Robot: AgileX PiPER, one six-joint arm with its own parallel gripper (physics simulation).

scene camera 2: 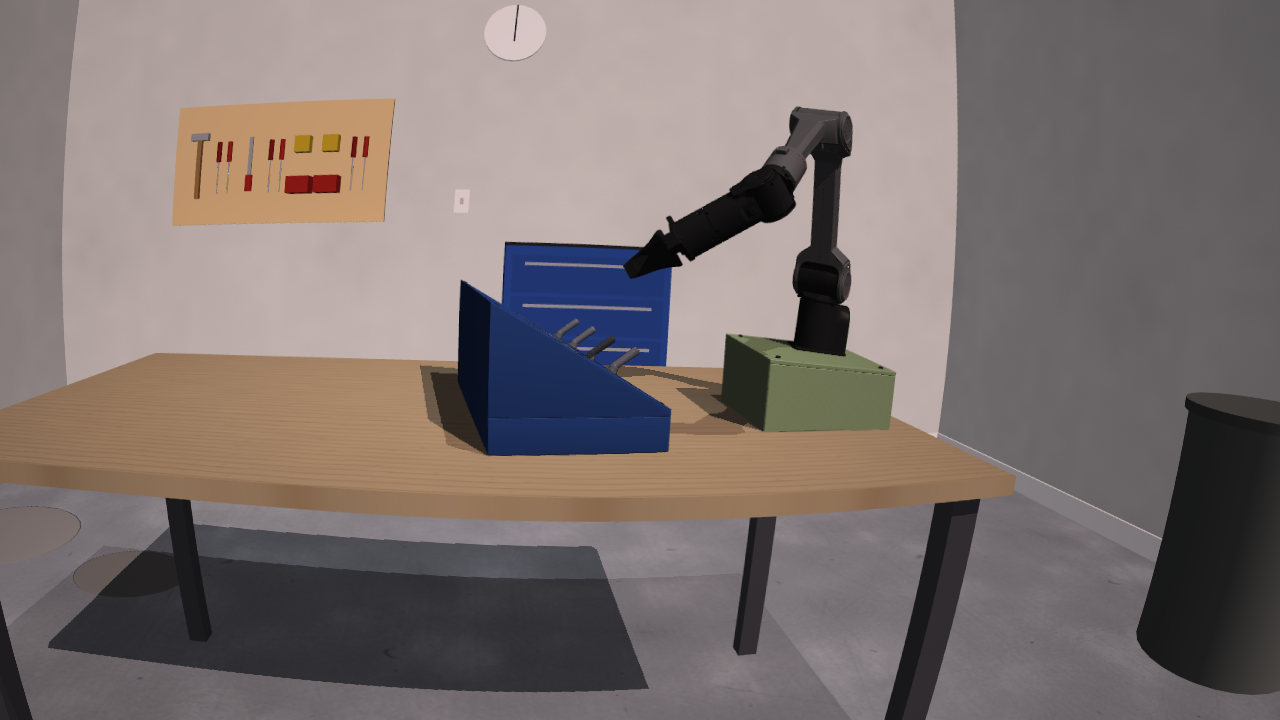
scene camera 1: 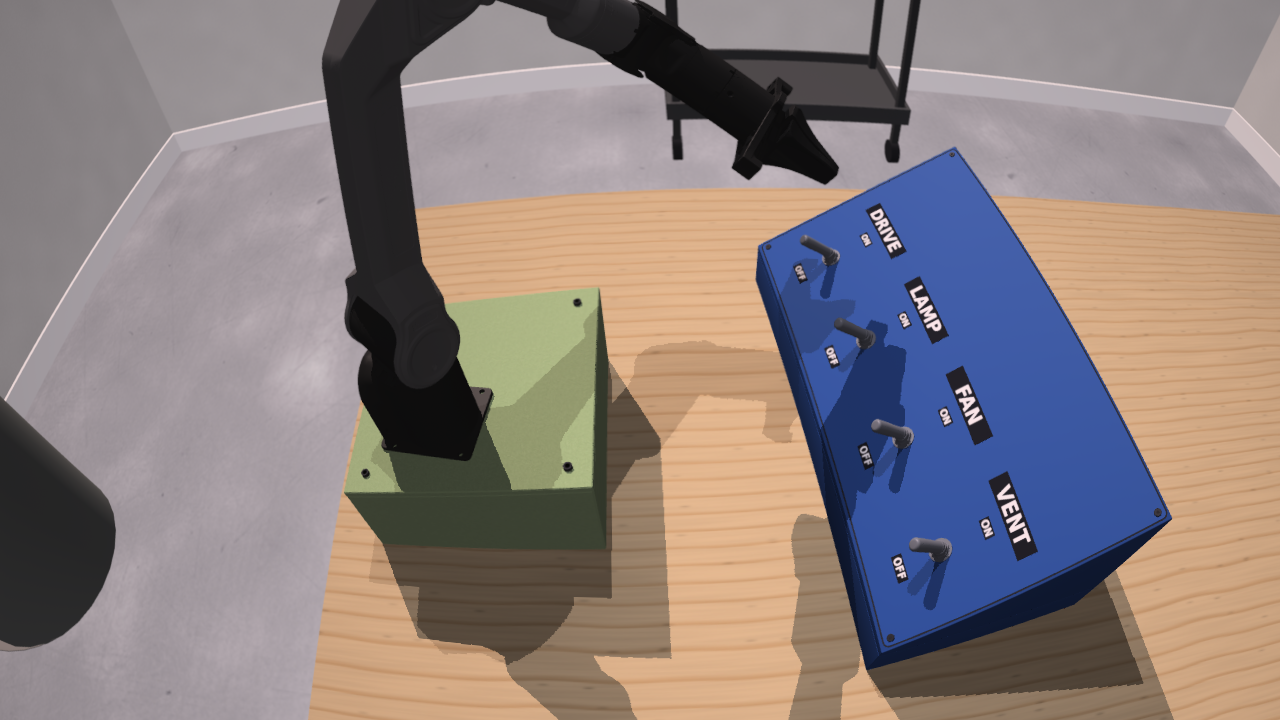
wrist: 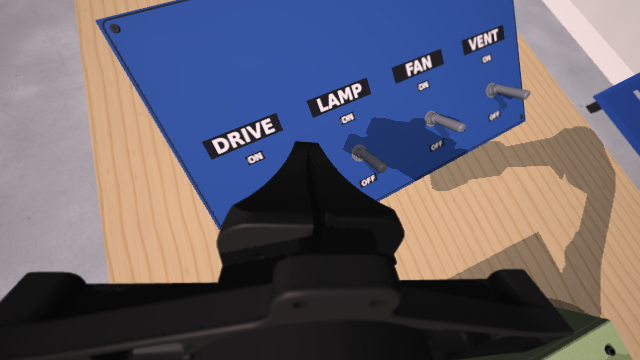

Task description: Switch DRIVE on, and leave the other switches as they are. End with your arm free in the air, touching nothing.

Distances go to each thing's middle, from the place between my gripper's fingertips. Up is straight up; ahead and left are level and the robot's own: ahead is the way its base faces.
My gripper is now 15 cm above the blue sloped switch panel (scene camera 1: 1016, 457), 14 cm short of it and 12 cm to the left of it.
